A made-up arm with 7 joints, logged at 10 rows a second.
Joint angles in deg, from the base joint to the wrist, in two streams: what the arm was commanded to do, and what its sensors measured. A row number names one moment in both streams.
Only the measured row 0 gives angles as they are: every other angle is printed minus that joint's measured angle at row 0.
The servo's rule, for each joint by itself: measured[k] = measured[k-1] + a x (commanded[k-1-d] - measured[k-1]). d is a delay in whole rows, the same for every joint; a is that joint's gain. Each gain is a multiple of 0.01, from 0.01 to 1. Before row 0 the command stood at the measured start. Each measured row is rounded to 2 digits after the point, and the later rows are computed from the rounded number. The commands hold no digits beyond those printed.
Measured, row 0: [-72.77, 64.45, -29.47, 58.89, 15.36, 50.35, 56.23]
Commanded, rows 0 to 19: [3.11, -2.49, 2.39, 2.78, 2.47, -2.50, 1.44]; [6.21, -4.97, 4.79, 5.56, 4.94, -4.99, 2.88]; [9.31, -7.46, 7.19, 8.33, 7.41, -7.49, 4.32]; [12.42, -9.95, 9.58, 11.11, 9.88, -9.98, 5.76]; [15.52, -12.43, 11.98, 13.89, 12.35, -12.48, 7.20]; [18.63, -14.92, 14.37, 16.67, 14.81, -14.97, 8.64]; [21.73, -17.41, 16.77, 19.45, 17.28, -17.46, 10.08]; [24.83, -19.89, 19.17, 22.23, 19.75, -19.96, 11.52]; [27.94, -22.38, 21.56, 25.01, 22.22, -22.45, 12.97]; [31.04, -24.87, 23.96, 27.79, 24.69, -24.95, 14.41]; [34.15, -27.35, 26.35, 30.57, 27.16, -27.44, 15.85]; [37.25, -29.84, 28.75, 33.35, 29.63, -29.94, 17.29]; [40.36, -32.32, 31.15, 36.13, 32.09, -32.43, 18.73]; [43.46, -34.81, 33.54, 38.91, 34.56, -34.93, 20.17]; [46.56, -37.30, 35.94, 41.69, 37.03, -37.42, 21.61]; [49.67, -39.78, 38.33, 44.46, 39.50, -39.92, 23.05]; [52.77, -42.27, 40.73, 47.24, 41.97, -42.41, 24.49]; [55.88, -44.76, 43.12, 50.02, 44.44, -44.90, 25.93]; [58.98, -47.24, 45.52, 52.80, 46.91, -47.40, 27.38]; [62.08, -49.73, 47.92, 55.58, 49.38, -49.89, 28.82]
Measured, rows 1 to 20: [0.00, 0.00, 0.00, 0.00, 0.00, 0.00, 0.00]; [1.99, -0.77, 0.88, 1.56, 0.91, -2.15, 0.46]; [4.69, -2.07, 2.33, 3.80, 2.40, -4.59, 1.23]; [7.65, -3.74, 4.13, 6.34, 4.25, -7.08, 2.22]; [10.70, -5.67, 6.15, 9.01, 6.33, -9.57, 3.35]; [13.78, -7.77, 8.31, 11.74, 8.56, -12.07, 4.58]; [16.88, -9.99, 10.55, 14.50, 10.87, -14.56, 5.88]; [19.98, -12.29, 12.85, 17.27, 13.24, -17.05, 7.22]; [23.08, -14.65, 15.19, 20.05, 15.65, -19.55, 8.60]; [26.19, -17.05, 17.55, 22.83, 18.08, -22.04, 10.00]; [29.29, -19.47, 19.92, 25.61, 20.53, -24.54, 11.41]; [32.40, -21.91, 22.30, 28.39, 22.98, -27.03, 12.83]; [35.50, -24.37, 24.69, 31.17, 25.44, -29.53, 14.26]; [38.61, -26.83, 27.08, 33.95, 27.90, -32.02, 15.69]; [41.71, -29.30, 29.47, 36.73, 30.36, -34.52, 17.12]; [44.81, -31.78, 31.86, 39.51, 32.83, -37.01, 18.56]; [47.92, -34.26, 34.25, 42.28, 35.30, -39.51, 20.00]; [51.02, -36.74, 36.65, 45.06, 37.77, -42.00, 21.44]; [54.13, -39.23, 39.04, 47.84, 40.24, -44.49, 22.88]; [57.23, -41.71, 41.44, 50.62, 42.71, -46.99, 24.32]
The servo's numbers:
d 1
a 0.64 0.31 0.37 0.56 0.37 0.86 0.32

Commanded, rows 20 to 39: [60.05, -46.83, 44.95, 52.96, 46.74, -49.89, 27.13]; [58.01, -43.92, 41.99, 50.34, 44.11, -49.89, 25.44]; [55.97, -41.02, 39.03, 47.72, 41.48, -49.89, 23.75]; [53.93, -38.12, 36.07, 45.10, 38.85, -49.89, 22.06]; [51.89, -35.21, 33.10, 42.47, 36.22, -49.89, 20.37]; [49.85, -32.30, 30.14, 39.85, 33.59, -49.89, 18.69]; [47.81, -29.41, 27.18, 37.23, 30.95, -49.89, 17.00]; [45.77, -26.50, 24.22, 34.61, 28.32, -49.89, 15.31]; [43.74, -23.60, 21.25, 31.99, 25.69, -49.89, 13.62]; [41.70, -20.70, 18.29, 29.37, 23.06, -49.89, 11.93]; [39.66, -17.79, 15.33, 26.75, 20.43, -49.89, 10.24]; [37.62, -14.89, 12.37, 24.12, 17.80, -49.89, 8.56]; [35.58, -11.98, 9.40, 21.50, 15.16, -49.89, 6.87]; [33.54, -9.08, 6.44, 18.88, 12.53, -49.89, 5.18]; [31.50, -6.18, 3.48, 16.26, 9.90, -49.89, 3.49]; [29.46, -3.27, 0.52, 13.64, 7.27, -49.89, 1.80]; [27.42, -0.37, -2.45, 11.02, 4.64, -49.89, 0.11]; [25.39, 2.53, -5.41, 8.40, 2.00, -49.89, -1.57]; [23.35, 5.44, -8.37, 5.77, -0.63, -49.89, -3.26]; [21.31, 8.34, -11.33, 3.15, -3.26, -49.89, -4.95]
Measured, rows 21 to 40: [60.33, -44.20, 43.84, 53.40, 45.18, -49.48, 25.76]; [60.15, -45.02, 44.25, 53.15, 45.76, -49.83, 26.20]; [58.78, -44.68, 43.41, 51.58, 45.15, -49.88, 25.96]; [56.98, -43.55, 41.79, 49.42, 43.79, -49.89, 25.25]; [55.03, -41.87, 39.67, 47.00, 41.96, -49.89, 24.23]; [53.02, -39.81, 37.24, 44.46, 39.84, -49.89, 22.99]; [50.99, -37.48, 34.61, 41.88, 37.53, -49.89, 21.61]; [48.95, -34.98, 31.86, 39.28, 35.10, -49.89, 20.13]; [46.91, -32.35, 29.03, 36.66, 32.59, -49.89, 18.59]; [44.88, -29.64, 26.15, 34.04, 30.04, -49.89, 17.00]; [42.84, -26.87, 23.24, 31.42, 27.46, -49.89, 15.38]; [40.80, -24.06, 20.31, 28.80, 24.86, -49.89, 13.74]; [38.76, -21.22, 17.37, 26.18, 22.25, -49.89, 12.08]; [36.72, -18.36, 14.42, 23.56, 19.63, -49.89, 10.41]; [34.68, -15.48, 11.47, 20.94, 17.00, -49.89, 8.74]; [32.64, -12.60, 8.51, 18.32, 14.37, -49.89, 7.06]; [30.60, -9.71, 5.55, 15.70, 11.74, -49.89, 5.38]; [28.56, -6.81, 2.59, 13.08, 9.11, -49.89, 3.69]; [26.53, -3.91, -0.37, 10.46, 6.48, -49.89, 2.01]; [24.49, -1.01, -3.33, 7.83, 3.85, -49.89, 0.32]
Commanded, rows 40 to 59: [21.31, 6.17, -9.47, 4.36, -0.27, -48.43, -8.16]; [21.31, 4.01, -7.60, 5.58, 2.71, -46.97, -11.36]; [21.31, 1.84, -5.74, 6.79, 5.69, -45.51, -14.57]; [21.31, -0.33, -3.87, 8.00, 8.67, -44.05, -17.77]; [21.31, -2.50, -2.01, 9.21, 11.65, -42.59, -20.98]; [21.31, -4.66, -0.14, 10.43, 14.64, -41.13, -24.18]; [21.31, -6.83, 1.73, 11.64, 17.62, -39.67, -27.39]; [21.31, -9.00, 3.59, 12.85, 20.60, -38.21, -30.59]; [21.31, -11.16, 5.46, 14.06, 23.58, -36.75, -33.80]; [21.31, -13.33, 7.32, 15.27, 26.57, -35.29, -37.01]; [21.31, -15.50, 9.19, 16.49, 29.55, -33.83, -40.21]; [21.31, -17.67, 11.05, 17.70, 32.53, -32.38, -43.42]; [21.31, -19.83, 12.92, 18.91, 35.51, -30.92, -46.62]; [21.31, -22.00, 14.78, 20.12, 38.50, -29.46, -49.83]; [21.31, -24.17, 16.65, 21.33, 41.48, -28.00, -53.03]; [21.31, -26.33, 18.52, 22.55, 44.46, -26.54, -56.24]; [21.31, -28.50, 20.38, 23.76, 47.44, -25.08, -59.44]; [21.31, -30.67, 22.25, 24.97, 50.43, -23.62, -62.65]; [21.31, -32.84, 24.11, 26.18, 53.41, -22.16, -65.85]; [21.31, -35.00, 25.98, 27.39, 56.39, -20.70, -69.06]
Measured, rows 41 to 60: [22.45, 1.89, -6.29, 5.21, 1.22, -49.89, -1.37]; [21.72, 3.22, -7.47, 4.73, 0.67, -48.63, -3.54]; [21.46, 3.46, -7.52, 5.21, 1.42, -47.20, -6.04]; [21.36, 2.96, -6.86, 6.09, 3.00, -45.75, -8.77]; [21.33, 1.94, -5.75, 7.16, 5.10, -44.29, -11.65]; [21.32, 0.56, -4.37, 8.31, 7.52, -42.83, -14.64]; [21.31, -1.06, -2.80, 9.50, 10.15, -41.37, -17.69]; [21.31, -2.85, -1.12, 10.70, 12.91, -39.91, -20.79]; [21.31, -4.76, 0.62, 11.90, 15.76, -38.45, -23.93]; [21.31, -6.74, 2.41, 13.11, 18.65, -36.99, -27.09]; [21.31, -8.78, 4.23, 14.32, 21.58, -35.53, -30.26]; [21.31, -10.86, 6.07, 15.54, 24.53, -34.07, -33.44]; [21.31, -12.97, 7.91, 16.75, 27.49, -32.62, -36.63]; [21.31, -15.10, 9.76, 17.96, 30.46, -31.16, -39.83]; [21.31, -17.24, 11.62, 19.17, 33.43, -29.70, -43.03]; [21.31, -19.39, 13.48, 20.38, 36.41, -28.24, -46.23]; [21.31, -21.54, 15.34, 21.60, 39.39, -26.78, -49.43]; [21.31, -23.70, 17.20, 22.81, 42.37, -25.32, -52.63]; [21.31, -25.86, 19.07, 24.02, 45.35, -23.86, -55.84]; [21.31, -28.02, 20.93, 25.23, 48.33, -22.40, -59.04]
